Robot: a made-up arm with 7 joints.
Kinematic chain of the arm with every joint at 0, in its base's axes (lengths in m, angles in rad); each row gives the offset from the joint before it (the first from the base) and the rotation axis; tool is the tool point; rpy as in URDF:
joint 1: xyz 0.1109 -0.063 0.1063 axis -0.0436 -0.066 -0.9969
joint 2: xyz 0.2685 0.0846 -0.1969 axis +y
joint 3: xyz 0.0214 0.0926 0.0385 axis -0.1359 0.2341 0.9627
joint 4: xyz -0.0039 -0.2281 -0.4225 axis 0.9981 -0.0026 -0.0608
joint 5: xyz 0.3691 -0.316 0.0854 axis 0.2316 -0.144 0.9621
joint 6: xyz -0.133 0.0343 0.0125 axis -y
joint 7: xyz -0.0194 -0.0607 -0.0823 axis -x
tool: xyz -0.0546 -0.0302 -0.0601 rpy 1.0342 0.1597 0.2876
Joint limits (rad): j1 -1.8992..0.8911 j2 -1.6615..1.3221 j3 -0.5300..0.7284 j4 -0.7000..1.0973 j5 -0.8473..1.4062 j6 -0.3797..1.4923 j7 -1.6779..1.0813
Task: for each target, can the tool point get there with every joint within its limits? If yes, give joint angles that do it. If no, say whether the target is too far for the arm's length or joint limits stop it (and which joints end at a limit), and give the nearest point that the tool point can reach.
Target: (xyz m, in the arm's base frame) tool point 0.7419 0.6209 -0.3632
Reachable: yes | joints -1.0172 -0.9606 0.2038 0.9446 -0.1202 -0.0635 -0.3923
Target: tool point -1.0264 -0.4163 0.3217
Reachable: no: joint limits stop it (at a limit: joint 1, joint 2, joint 3, joint 6) | nearest point -0.4667 -0.3048 -0.1596 | short by 0.747 m
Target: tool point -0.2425 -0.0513 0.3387
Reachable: no: joint limits stop it (at a limit: joint 1, joint 2, joint 3, joint 6) | nearest point -0.2422 -0.2277 -0.0678 | short by 0.443 m
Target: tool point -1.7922 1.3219 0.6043
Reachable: no: too far | nearest point -0.2823 1.0530 0.1976 | short by 1.587 m
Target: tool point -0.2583 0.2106 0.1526
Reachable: no: joint limits stop it (at a limit: joint 1, joint 2, joint 3, joint 4, joint 5, joint 6, joint 7) | nearest point -0.0866 0.4513 0.2768 | short by 0.321 m
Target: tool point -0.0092 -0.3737 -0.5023
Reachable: yes | joints 0.3611 1.0051 0.1115 0.2200 -0.0243 -0.1637 -1.1705
